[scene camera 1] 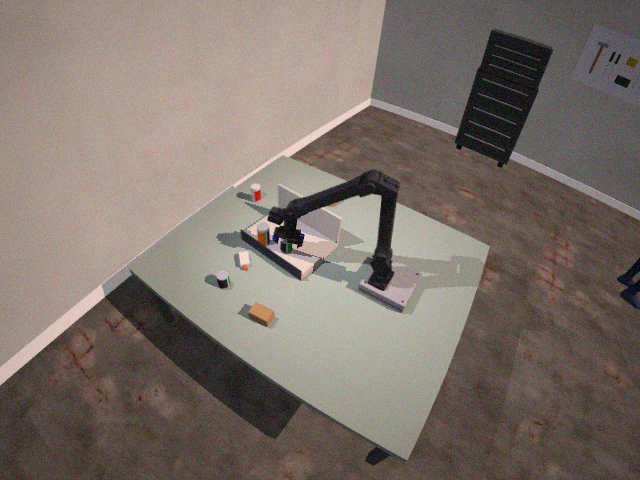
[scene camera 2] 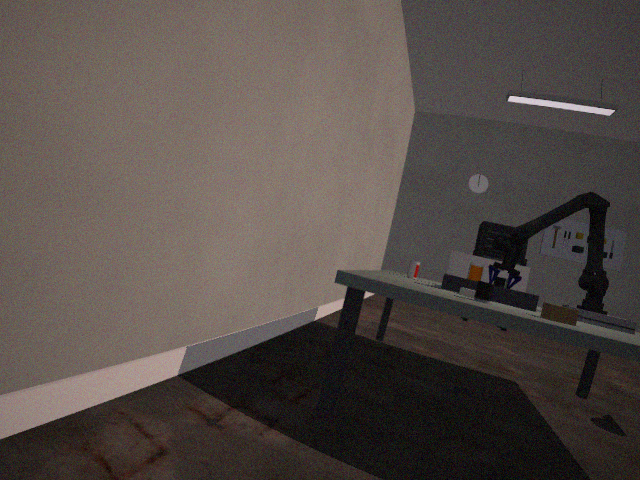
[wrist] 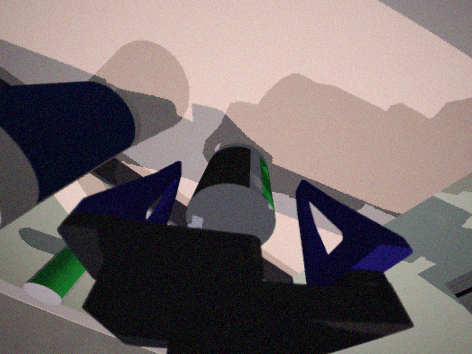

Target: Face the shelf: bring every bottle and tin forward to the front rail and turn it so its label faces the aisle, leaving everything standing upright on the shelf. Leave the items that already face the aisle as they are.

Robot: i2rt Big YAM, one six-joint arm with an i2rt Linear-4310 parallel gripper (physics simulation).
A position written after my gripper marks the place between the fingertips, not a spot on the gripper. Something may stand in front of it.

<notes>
My gripper (wrist: pixel 241 177) is open, with nothing in its grasp. Also in view: a blue tin (wrist: pixel 63 131). The table carries a white and orange bottle (wrist: pixel 69 197). Further things: a shelf (wrist: pixel 364 107).
</notes>
